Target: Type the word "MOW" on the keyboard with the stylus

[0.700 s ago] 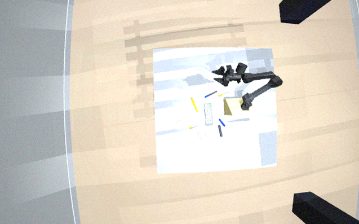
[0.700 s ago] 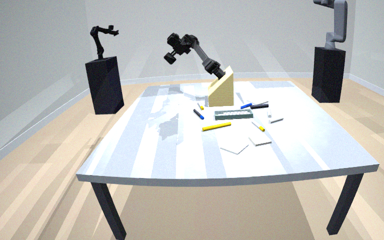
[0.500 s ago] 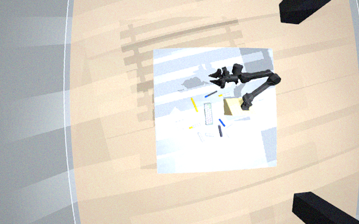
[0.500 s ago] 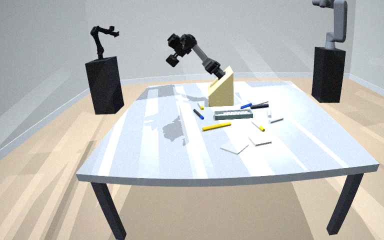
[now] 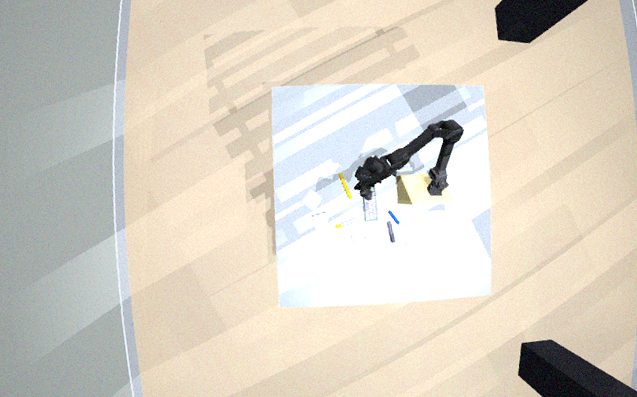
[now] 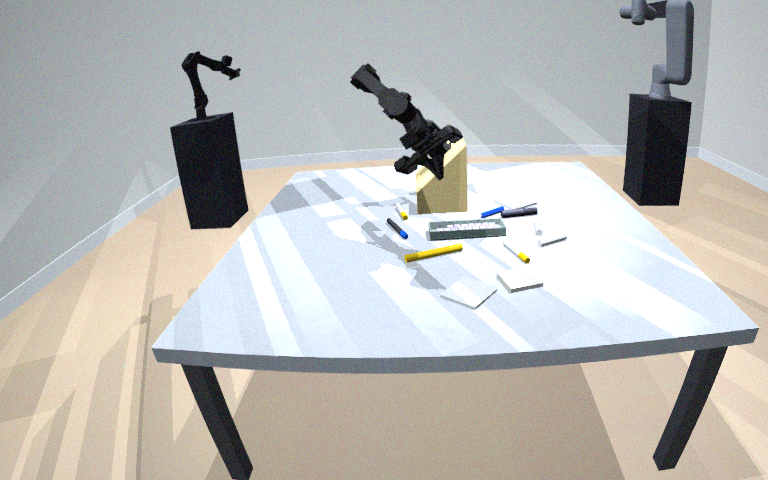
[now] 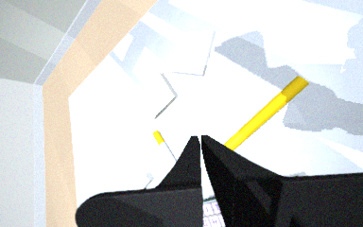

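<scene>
My gripper tip is now 24 cm past the blue stylus, 19 cm above it and 13 cm to the right of it. The rest, counted from my gripper tip: yellow marker 19 cm below, 2 cm to the right, 2 cm ahead; dark grey pen 24 cm to the left, 24 cm behind, 19 cm below; blue-tipped pen 19 cm below, 12 cm to the right, 12 cm behind.
</scene>
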